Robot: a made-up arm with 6 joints.
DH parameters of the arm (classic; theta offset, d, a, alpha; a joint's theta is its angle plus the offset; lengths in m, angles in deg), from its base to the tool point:
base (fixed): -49.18 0 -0.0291 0
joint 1: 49.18 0.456 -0.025 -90
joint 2: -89.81 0 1.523 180
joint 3: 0.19 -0.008 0.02 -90
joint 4: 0 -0.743 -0.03 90
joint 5: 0 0.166 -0.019 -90
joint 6: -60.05 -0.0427 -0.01 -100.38
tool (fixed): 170.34 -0.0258 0 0
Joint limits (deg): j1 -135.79..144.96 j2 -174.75..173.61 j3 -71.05..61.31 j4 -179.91..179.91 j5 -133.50..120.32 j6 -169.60..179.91
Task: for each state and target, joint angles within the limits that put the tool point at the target. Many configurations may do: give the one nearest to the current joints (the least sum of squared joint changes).
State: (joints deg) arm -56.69 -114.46 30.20 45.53 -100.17 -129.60
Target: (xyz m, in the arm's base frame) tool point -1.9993 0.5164 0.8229
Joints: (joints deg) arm -17.96 -96.77 30.16 44.69 -99.51 -130.19
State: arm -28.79 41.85 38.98 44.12 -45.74 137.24
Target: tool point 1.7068 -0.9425 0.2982
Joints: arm -24.38 74.10 19.95 40.13 -46.21 137.50
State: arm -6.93 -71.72 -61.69 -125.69 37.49 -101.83
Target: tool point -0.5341 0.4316 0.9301
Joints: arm -28.97 -67.30 -70.28 -127.11 36.63 -101.05
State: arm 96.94 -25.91 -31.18 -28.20 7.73 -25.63
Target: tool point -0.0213 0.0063 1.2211
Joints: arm 93.73 -12.96 -66.18 -63.86 3.94 -24.71
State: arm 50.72 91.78 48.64 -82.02 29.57 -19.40
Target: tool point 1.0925 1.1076 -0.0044
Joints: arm 43.18 76.68 3.92 -79.90 28.48 -18.18
